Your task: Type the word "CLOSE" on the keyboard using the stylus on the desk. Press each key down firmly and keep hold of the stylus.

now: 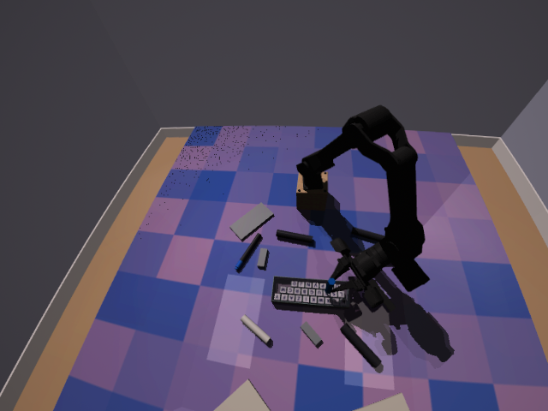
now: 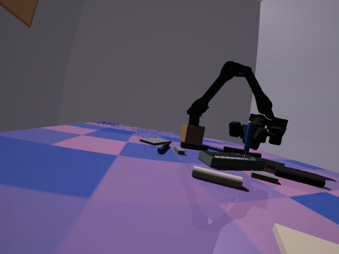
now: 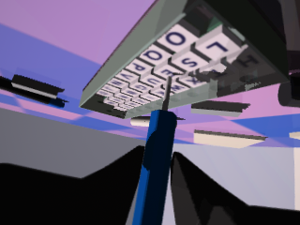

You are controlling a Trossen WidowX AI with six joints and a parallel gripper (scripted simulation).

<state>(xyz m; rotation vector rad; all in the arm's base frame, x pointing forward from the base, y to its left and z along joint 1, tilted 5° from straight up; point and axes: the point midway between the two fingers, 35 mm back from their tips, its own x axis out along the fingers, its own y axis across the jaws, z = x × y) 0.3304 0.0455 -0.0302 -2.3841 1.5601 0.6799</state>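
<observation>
Right now the small grey block is 100 mm ahead of my gripper tip, 50 mm to the right of it and 70 mm below it. The rest, counted from my gripper tip: grey slab 260 mm behind, 240 mm to the right, 70 mm below; blue-tipped pen 110 mm behind, 250 mm to the right, 70 mm below; blue stylus 10 mm below.
</observation>
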